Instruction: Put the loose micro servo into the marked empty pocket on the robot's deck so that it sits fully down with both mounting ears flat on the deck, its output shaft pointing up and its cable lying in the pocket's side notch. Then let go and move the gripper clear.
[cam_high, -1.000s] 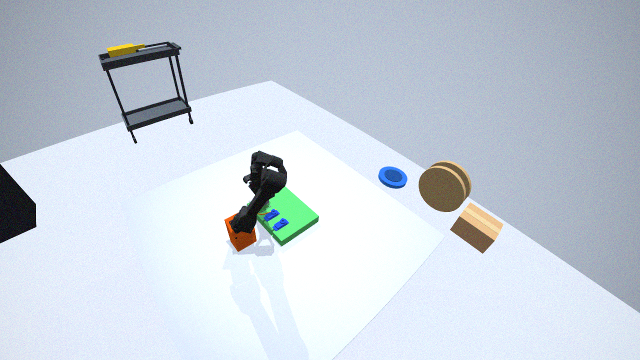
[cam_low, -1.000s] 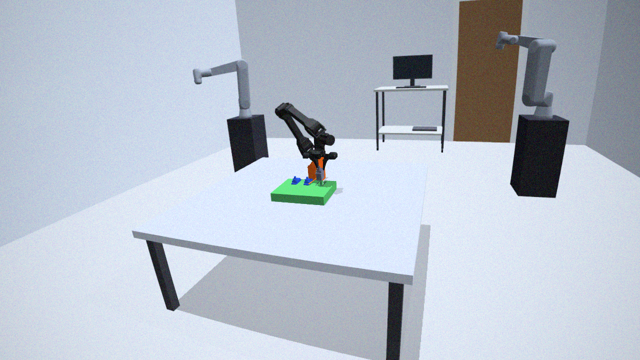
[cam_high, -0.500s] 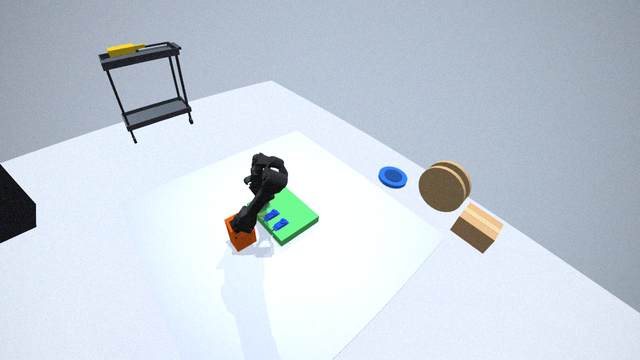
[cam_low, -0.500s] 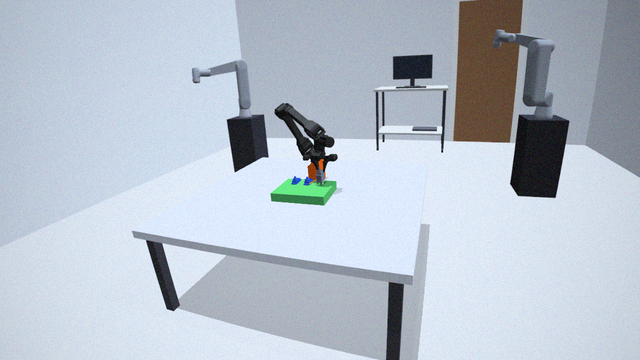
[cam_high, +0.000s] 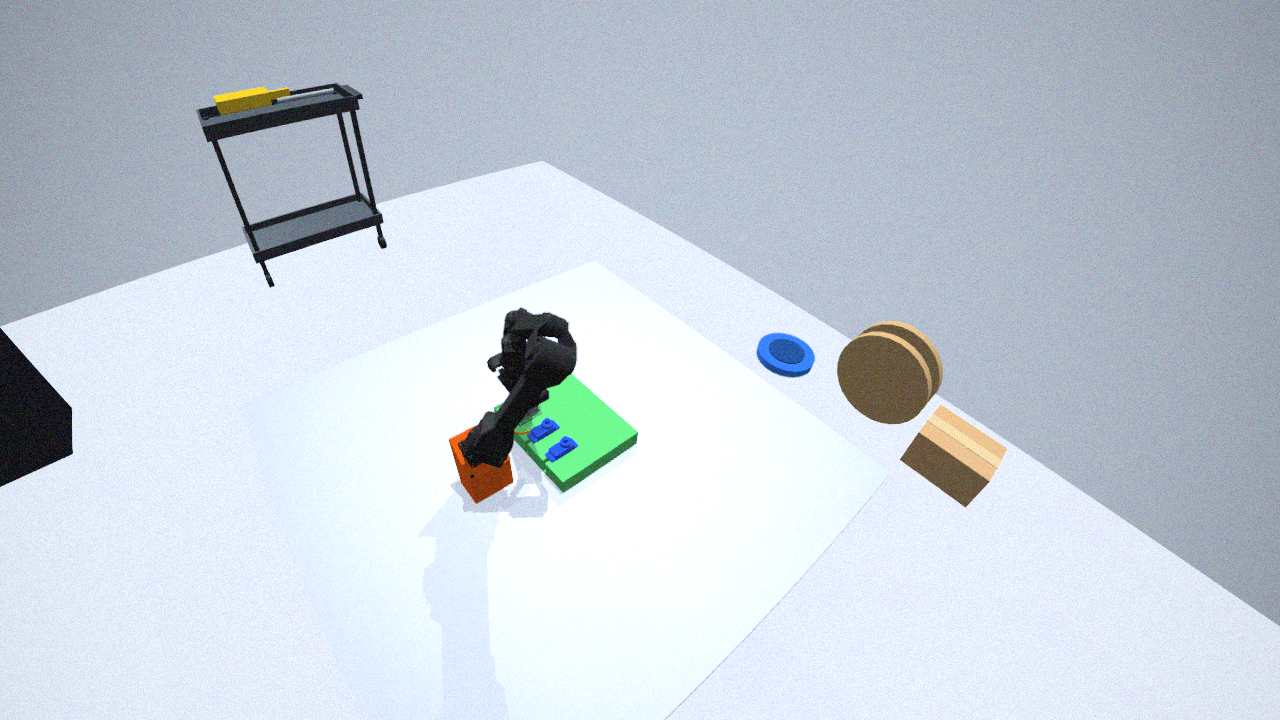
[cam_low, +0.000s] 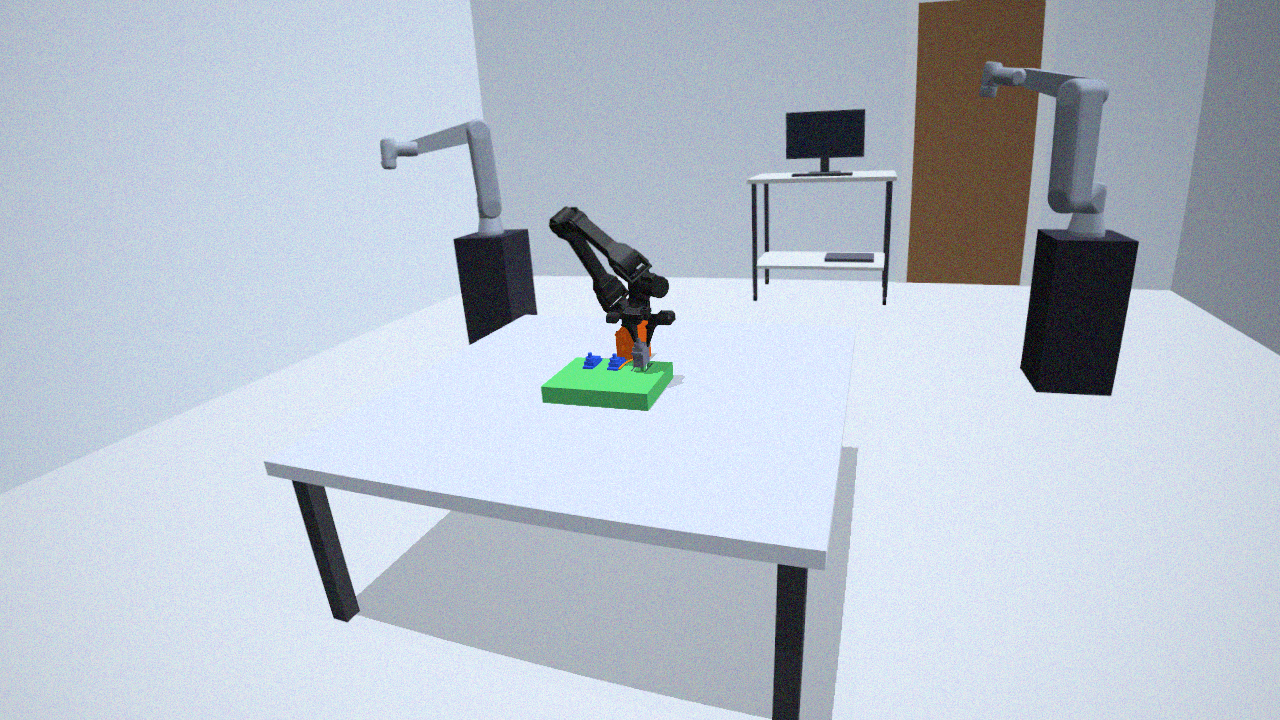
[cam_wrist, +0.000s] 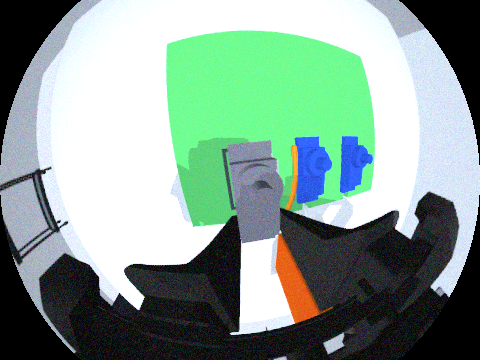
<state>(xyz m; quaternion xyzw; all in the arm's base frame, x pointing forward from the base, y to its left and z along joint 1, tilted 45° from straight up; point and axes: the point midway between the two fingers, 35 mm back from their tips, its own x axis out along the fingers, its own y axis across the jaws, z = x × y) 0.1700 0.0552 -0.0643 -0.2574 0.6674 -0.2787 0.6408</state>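
The green deck is 120 mm ahead of my gripper tip, 80 mm to the right of it and 80 mm below it.
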